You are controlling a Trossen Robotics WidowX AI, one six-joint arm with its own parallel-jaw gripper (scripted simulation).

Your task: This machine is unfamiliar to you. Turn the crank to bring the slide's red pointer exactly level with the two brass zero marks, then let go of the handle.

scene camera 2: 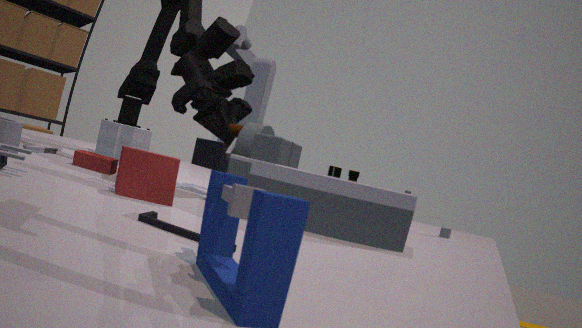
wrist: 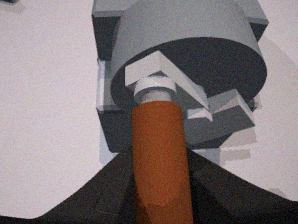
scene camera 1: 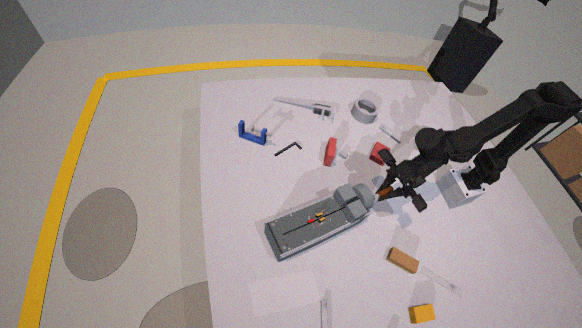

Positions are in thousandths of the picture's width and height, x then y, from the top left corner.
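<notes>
My gripper is visible at (scene camera 2: 405,444), (wrist: 515,690) and (scene camera 1: 645,605). Grey slide machine (scene camera 2: 619,651), visible also in the wrist view, the machine (wrist: 733,234). Blue clamp (scene camera 2: 448,861); in the wrist view the clamp is out of frame.
</notes>
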